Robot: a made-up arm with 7 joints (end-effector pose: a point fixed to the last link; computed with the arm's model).
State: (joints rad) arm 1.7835 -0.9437 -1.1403 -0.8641 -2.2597 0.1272 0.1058
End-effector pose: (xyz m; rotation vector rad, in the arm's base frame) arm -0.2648 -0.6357 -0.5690 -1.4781 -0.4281 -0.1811
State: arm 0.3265 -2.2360 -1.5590 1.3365 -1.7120 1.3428 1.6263
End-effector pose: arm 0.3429 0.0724 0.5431 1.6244 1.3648 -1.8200
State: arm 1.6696 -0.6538 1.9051 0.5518 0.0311 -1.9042 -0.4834
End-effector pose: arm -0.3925 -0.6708 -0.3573 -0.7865 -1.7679 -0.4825
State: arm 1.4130 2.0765 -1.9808 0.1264 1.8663 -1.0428 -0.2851
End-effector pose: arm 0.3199 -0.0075 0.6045 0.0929 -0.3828 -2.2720
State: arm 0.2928 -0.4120 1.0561 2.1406 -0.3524 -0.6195 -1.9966
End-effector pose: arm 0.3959 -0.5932 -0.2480 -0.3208 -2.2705 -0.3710
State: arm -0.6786 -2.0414 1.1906 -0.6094 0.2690 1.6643 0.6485
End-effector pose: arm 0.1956 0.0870 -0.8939 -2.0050 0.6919 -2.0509
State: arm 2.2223 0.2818 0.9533 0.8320 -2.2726 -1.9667 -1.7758
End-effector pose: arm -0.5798 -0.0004 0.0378 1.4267 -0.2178 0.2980
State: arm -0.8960 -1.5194 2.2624 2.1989 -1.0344 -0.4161 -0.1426
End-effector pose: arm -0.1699 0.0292 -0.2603 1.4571 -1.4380 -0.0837
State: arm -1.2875 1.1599 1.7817 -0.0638 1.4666 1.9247 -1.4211
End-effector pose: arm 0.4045 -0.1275 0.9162 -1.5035 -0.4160 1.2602
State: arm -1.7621 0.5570 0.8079 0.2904 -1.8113 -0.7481 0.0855
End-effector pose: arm -0.0549 0.6707 0.2500 2.1888 -1.5721 0.7452
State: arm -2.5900 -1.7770 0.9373 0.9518 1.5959 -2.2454 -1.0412
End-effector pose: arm -0.1657 -0.1839 -0.1792 -1.2039 -2.4792 -0.7488
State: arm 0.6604 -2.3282 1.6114 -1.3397 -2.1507 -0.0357 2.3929
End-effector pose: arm -0.3118 0.4702 -0.2672 0.5063 -0.1032 -1.7824
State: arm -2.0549 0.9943 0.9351 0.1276 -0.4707 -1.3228 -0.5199
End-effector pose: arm 0.0753 0.6145 0.5209 -1.9602 1.7066 -1.4601
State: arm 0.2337 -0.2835 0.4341 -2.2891 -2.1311 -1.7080 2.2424
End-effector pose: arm 0.5759 -0.2666 0.0526 0.5121 0.4552 -1.0759
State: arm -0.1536 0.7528 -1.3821 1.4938 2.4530 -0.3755 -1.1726
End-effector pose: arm 0.6154 0.4828 0.1015 1.3388 -2.6338 -0.1275
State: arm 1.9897 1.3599 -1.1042 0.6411 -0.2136 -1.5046 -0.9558
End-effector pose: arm 0.2091 -0.4081 0.6845 -1.5333 1.6513 0.2678
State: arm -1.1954 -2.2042 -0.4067 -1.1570 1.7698 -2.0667 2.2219
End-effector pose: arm 0.1950 -0.1422 -0.2763 1.3900 0.5528 -2.4169
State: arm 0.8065 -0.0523 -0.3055 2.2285 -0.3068 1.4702 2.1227
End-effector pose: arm -0.3454 -0.2572 0.5347 2.2347 0.0476 -0.2761
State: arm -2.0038 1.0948 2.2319 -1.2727 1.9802 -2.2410 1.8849
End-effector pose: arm -0.3824 0.5069 0.4056 0.7189 -0.2476 1.4763
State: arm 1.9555 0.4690 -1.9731 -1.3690 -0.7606 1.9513 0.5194
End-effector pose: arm -0.1907 -1.3682 0.4944 2.2119 1.9322 -0.6763
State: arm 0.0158 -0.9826 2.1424 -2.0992 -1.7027 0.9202 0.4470
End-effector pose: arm 0.2593 0.3323 -0.9334 -1.2893 0.7065 -2.0075
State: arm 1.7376 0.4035 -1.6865 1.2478 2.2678 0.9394 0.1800
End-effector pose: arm 0.3819 -0.3512 -0.4595 0.6176 -2.0313 0.3974
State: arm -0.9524 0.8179 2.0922 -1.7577 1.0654 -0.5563 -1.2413
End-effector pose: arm 0.7686 0.5014 0.0008 1.0183 1.2591 1.9470
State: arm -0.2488 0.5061 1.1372 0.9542 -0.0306 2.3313 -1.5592
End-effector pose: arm -0.1634 -0.1870 0.5243 -0.3252 0.8141 -0.1237
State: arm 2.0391 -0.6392 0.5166 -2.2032 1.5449 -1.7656 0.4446
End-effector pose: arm -0.3434 -0.2407 -0.2108 -0.7973 2.1608 1.6084
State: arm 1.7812 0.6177 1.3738 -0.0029 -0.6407 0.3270 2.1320
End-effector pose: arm -0.0656 -0.0696 0.4254 -1.0877 2.6560 -1.2559
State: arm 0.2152 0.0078 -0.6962 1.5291 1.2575 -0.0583 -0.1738
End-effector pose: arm 0.4183 0.2373 0.5325 -1.3536 1.5966 1.0188
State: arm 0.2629 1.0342 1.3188 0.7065 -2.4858 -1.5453 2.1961
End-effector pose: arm 0.5189 -0.2946 0.3286 -0.6873 -2.1833 1.9526
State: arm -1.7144 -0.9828 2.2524 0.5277 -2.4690 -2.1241 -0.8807
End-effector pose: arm 0.2635 -0.1307 -0.1968 -0.9880 -1.3267 0.4728
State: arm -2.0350 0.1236 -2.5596 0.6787 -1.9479 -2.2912 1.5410
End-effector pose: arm -0.5476 0.2967 -0.3215 2.5434 0.1826 0.1553
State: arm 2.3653 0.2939 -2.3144 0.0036 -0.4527 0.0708 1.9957
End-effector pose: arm -0.3385 -0.2211 -0.3454 -0.2583 0.3444 -1.9688
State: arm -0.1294 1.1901 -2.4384 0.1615 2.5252 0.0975 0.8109
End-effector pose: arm 1.0937 0.1855 0.5198 0.8181 -0.2390 -2.7377
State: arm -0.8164 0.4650 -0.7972 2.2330 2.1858 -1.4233 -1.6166
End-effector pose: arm 0.3396 0.4234 0.1475 1.0273 -1.2520 -1.3638
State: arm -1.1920 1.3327 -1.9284 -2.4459 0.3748 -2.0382 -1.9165
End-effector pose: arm -0.4341 0.1612 0.2304 -1.4697 -0.9033 -2.0425
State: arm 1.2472 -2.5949 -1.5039 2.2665 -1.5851 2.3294 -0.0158
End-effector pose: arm 0.6092 -0.5193 -0.1667 -0.7835 -2.8995 -0.1567
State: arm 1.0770 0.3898 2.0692 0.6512 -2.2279 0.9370 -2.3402
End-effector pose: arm -0.0162 -0.1546 0.4662 1.8949 -0.1726 -1.5786
